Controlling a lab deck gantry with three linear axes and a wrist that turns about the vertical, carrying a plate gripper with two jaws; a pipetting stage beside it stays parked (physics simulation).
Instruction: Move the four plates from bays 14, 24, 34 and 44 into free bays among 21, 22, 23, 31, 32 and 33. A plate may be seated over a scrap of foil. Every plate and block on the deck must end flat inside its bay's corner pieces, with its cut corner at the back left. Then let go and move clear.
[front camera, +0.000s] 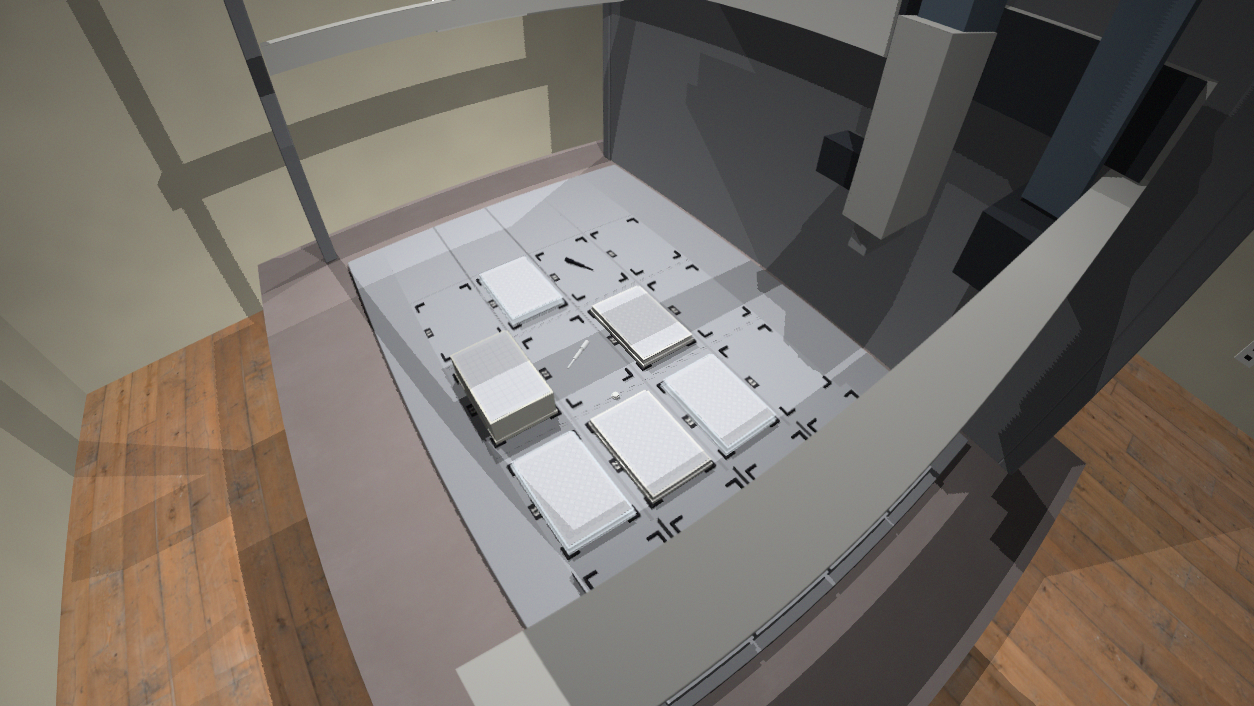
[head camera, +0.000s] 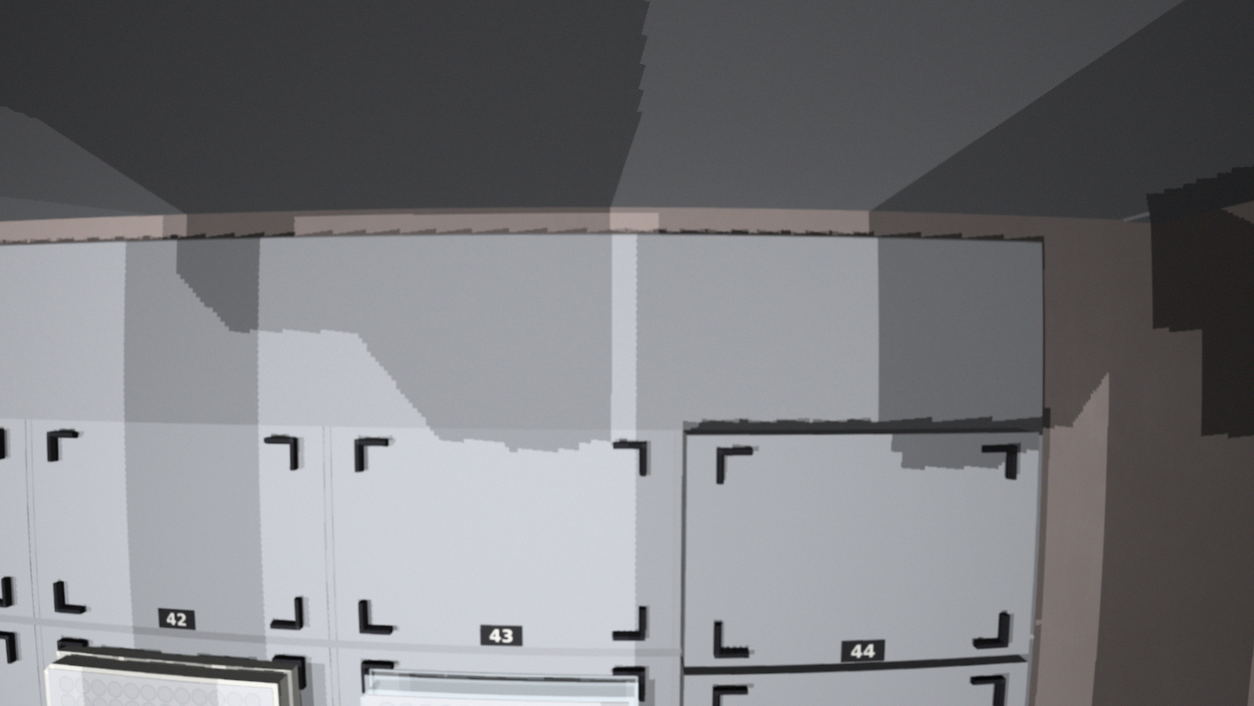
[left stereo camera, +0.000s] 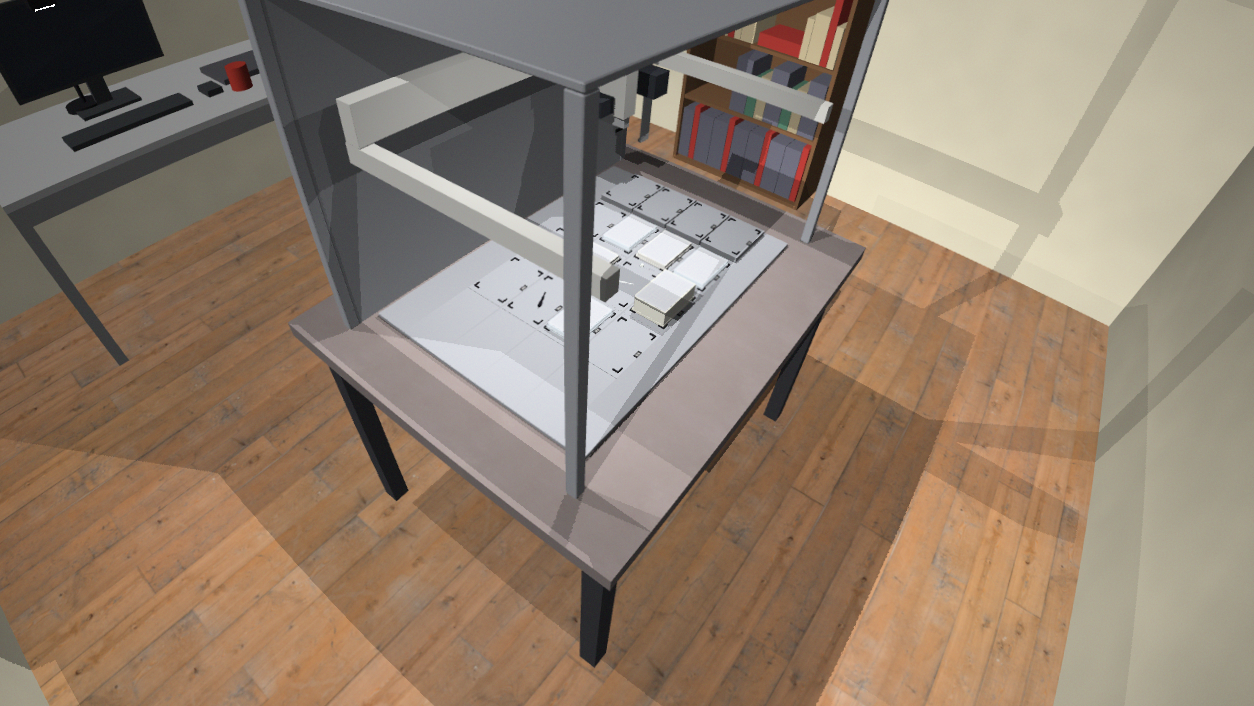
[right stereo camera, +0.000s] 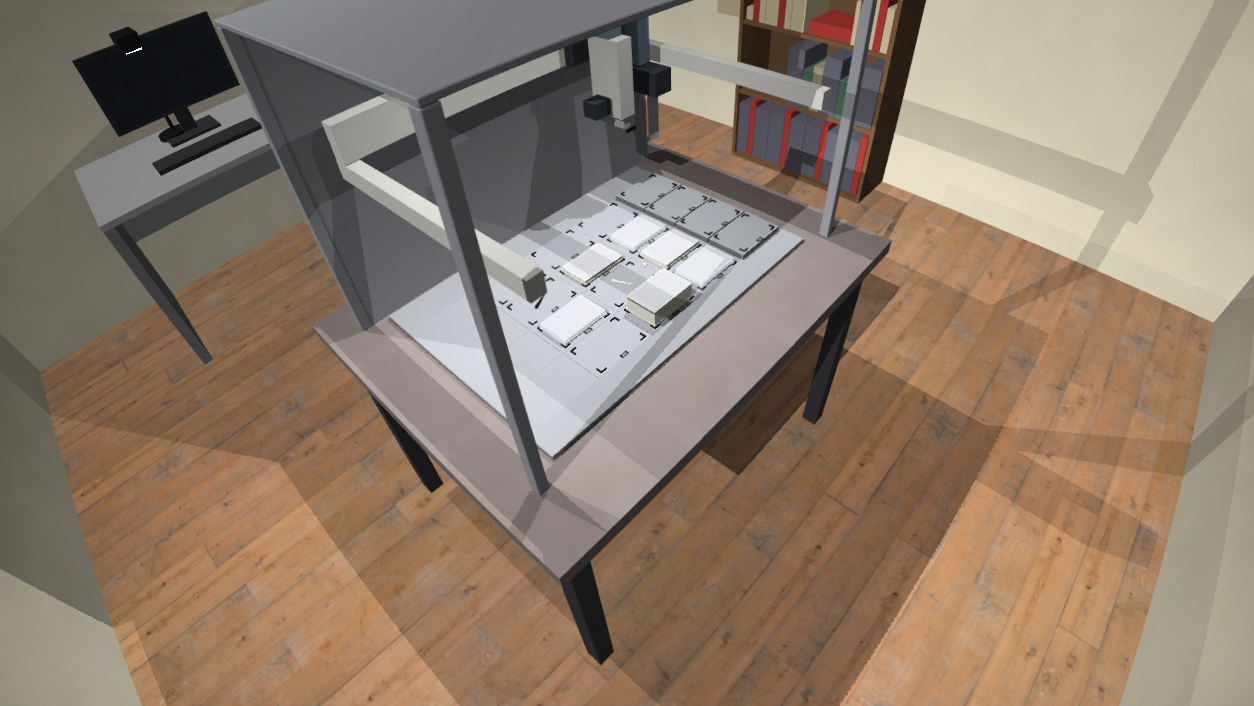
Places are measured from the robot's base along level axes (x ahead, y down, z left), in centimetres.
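Pixels of known places: gripper, between the fingertips: (left stereo camera: 630, 135) (right stereo camera: 641, 134); robot's base, origin of its link: (front camera: 417, 307) (left stereo camera: 617, 371) (right stereo camera: 601, 371).
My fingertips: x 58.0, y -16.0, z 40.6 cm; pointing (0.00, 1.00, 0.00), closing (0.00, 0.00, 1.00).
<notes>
For each thing: its top centre in the pictures, then the offset to it from my fingertips. "spot": a spot on its surface instead.
- bay 21, a spot on its surface: (front camera: 522, 289) (right stereo camera: 577, 313) spot: dx -50.4, dy +14.5, dz -25.6 cm
- bay 23, a spot on its surface: (front camera: 649, 442) (left stereo camera: 666, 247) spot: dx -18.5, dy +14.5, dz -25.9 cm
- bay 33, a spot on its surface: (head camera: 500, 697) spot: dx -18.6, dy +14.6, dz -10.9 cm
- cream-edged plate, centre of its top: (front camera: 640, 319) (left stereo camera: 589, 260) (right stereo camera: 592, 261) dx -35.2, dy +14.5, dz -14.9 cm
- tall cream block, centre of its top: (front camera: 498, 373) (right stereo camera: 659, 289) (left stereo camera: 665, 290) dx -35.2, dy +11.8, dz -36.3 cm
- black tool, centre of its top: (front camera: 578, 261) dx -52.0, dy +15.2, dz -14.8 cm
- white pen, centre of its top: (front camera: 577, 352) dx -35.4, dy +15.2, dz -25.0 cm
- small pale bit, a spot on its surface: (front camera: 616, 395) spot: dx -26.9, dy +15.6, dz -24.7 cm
White plates lie flat in bay 21 (front camera: 522, 289) (right stereo camera: 572, 318), bay 23 (front camera: 649, 442) (left stereo camera: 663, 249) and bay 33 (front camera: 719, 399) (head camera: 500, 697). A cream-edged plate (front camera: 638, 322) (head camera: 166, 692) lies in bay 32. Another plate (front camera: 574, 491) (right stereo camera: 702, 264) lies in bay 13, and a tall cream block (front camera: 504, 377) (left stereo camera: 664, 293) stands in bay 12. Their cut corners are too small to tell. Bays 14, 24, 34 and 44 show no plate in the stereo views. My gripper (right stereo camera: 649, 138) hangs high beyond the deck's right end, open and empty; its jaws look small there.
A black tool (front camera: 579, 263) lies in bay 31 and a white pen (front camera: 577, 354) in bay 22. A small pale bit (front camera: 616, 395) lies between bays 22 and 23. The pipetting stage (front camera: 908, 131) hangs beside the gripper. A front rail (front camera: 789, 420) crosses the front view.
</notes>
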